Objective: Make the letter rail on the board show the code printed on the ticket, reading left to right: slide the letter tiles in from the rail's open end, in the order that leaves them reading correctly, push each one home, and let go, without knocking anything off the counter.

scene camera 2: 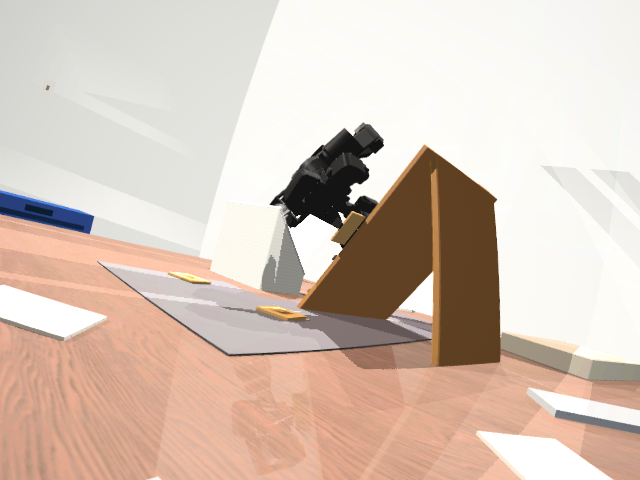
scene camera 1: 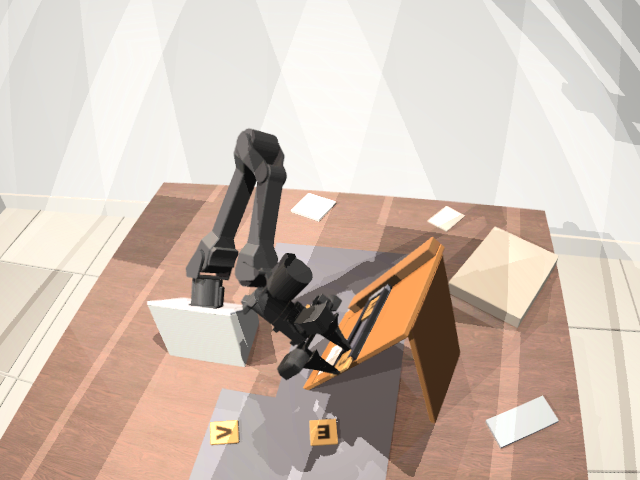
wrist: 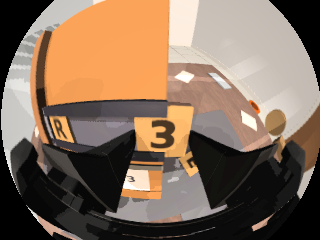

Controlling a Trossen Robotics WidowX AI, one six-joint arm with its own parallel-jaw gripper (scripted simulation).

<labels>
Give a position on an orange board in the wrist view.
At 101, 71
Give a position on an orange board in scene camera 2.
434, 218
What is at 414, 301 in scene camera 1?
An orange board.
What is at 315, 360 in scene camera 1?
My gripper.
</labels>
